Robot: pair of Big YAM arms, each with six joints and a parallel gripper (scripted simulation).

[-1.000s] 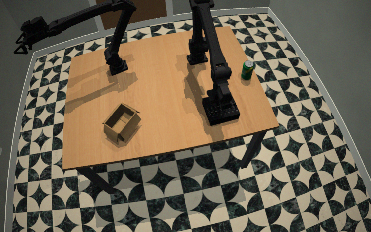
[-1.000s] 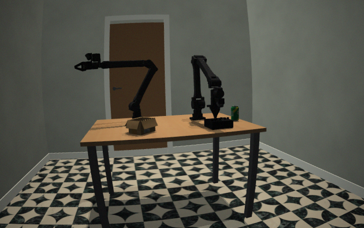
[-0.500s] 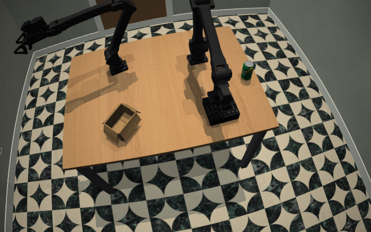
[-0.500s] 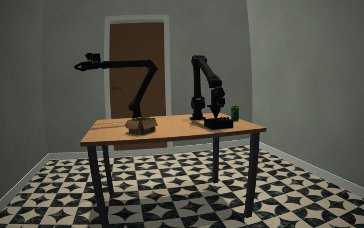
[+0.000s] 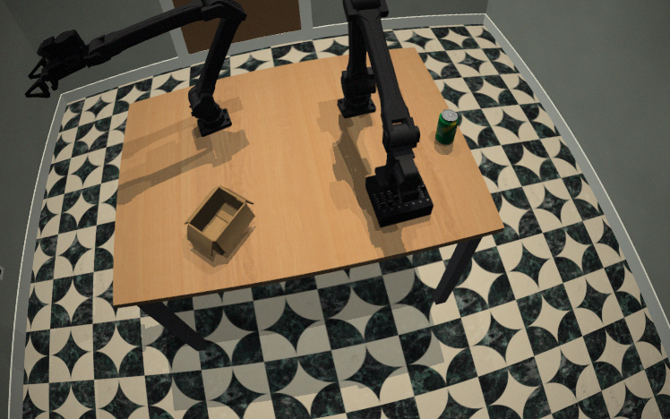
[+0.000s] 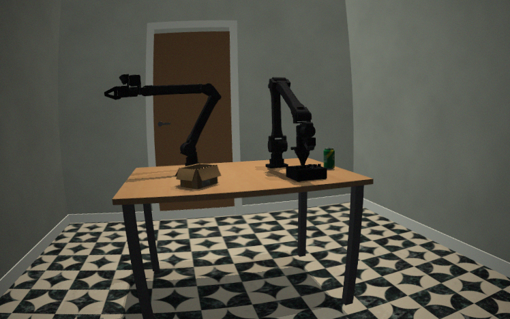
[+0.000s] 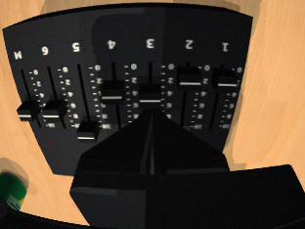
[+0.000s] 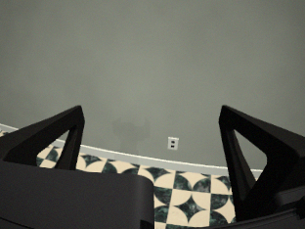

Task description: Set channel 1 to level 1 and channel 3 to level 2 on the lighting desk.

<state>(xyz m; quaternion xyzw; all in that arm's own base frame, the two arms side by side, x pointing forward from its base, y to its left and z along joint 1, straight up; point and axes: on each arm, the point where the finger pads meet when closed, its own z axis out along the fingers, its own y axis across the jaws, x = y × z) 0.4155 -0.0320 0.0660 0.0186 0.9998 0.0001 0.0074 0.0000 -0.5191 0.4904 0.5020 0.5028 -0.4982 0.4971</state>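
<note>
Now: left hand 2 cm short of the channel 3 knob. Round my left hand: channel 1 fader knob 3 cm ahead, 4 cm to the right; then channel 2 cap 3 cm ahead, 2 cm to the right; then channel 4 fader cap 1 cm ahead, 3 cm to the left.
</note>
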